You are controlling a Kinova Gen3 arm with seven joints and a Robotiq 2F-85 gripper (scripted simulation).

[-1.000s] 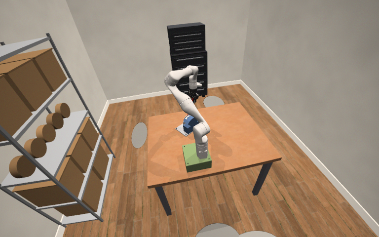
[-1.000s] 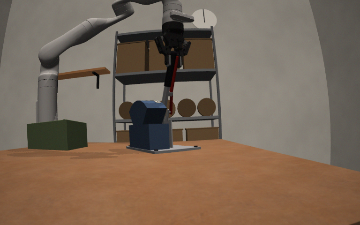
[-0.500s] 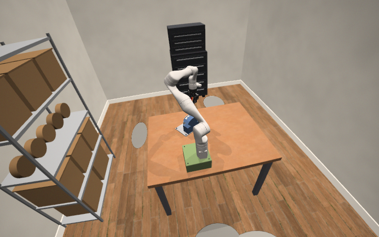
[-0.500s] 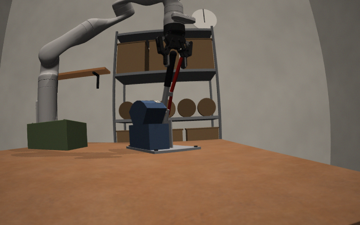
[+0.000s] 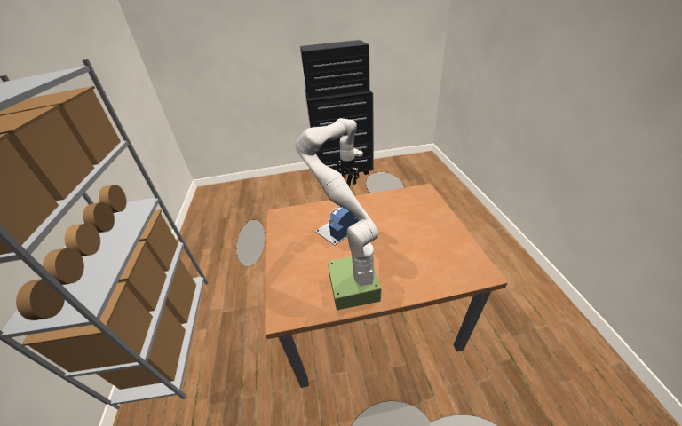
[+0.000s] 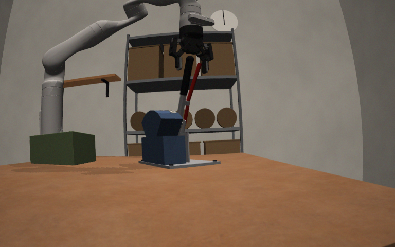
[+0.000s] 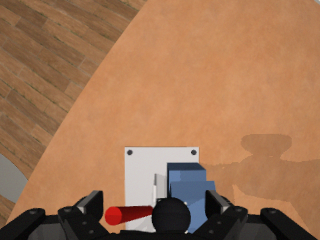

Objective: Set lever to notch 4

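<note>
Right now the red bar is 2 cm behind my hand, 4 cm to the left of it and 9 cm below it.
</note>
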